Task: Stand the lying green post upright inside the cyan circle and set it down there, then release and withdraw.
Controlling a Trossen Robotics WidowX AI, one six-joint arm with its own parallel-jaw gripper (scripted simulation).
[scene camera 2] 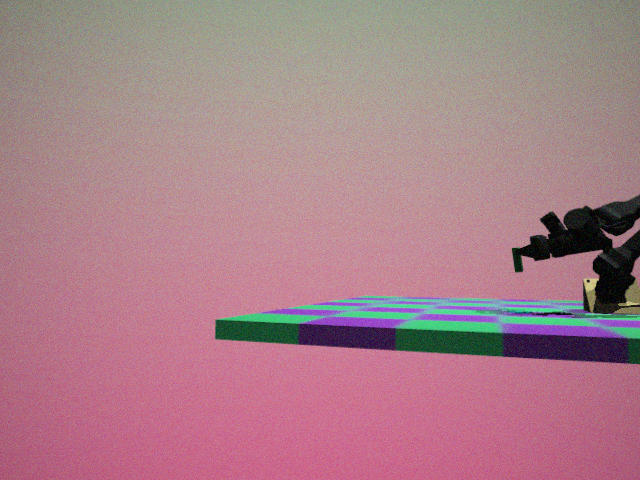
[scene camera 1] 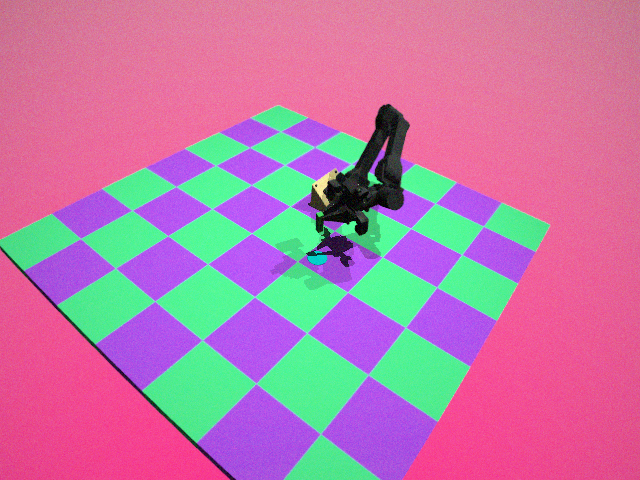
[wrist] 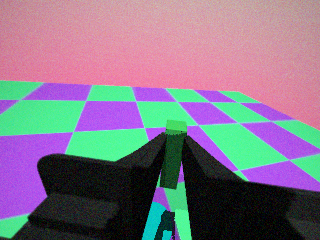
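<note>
Green post [wrist: 175, 130], held by my gripper [scene camera 1: 320, 217], [scene camera 2: 516, 252], [wrist: 174, 138].
</note>
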